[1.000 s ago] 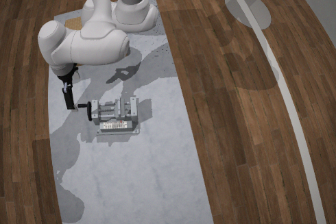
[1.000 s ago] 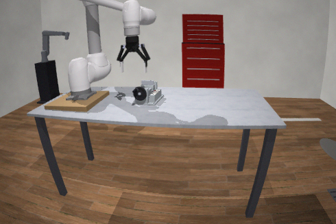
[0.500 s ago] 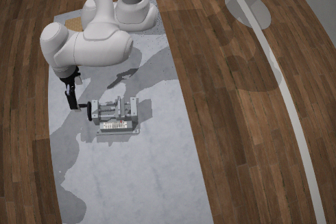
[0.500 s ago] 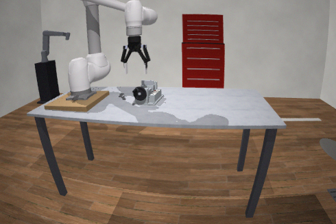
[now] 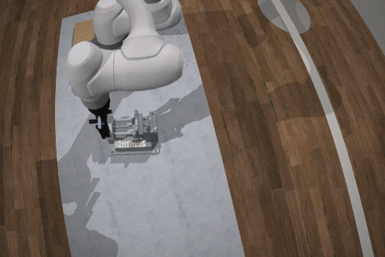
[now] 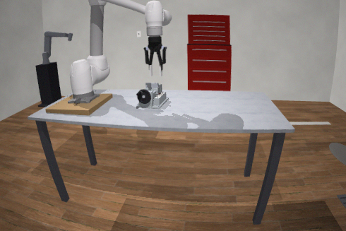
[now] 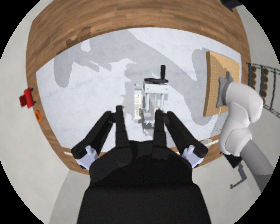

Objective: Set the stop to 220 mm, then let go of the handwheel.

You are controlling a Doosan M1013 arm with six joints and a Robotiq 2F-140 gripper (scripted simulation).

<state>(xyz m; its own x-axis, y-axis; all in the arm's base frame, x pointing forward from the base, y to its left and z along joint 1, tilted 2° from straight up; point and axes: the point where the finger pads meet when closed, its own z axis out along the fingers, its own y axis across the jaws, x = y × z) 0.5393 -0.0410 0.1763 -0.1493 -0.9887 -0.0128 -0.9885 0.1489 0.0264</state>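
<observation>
Right now my hand is 12 cm above the black handwheel, 8 cm past it and 6 cm to the left of it. Round my hand: grey stop fixture: 13 cm below, 10 cm to the left, 4 cm behind.
</observation>
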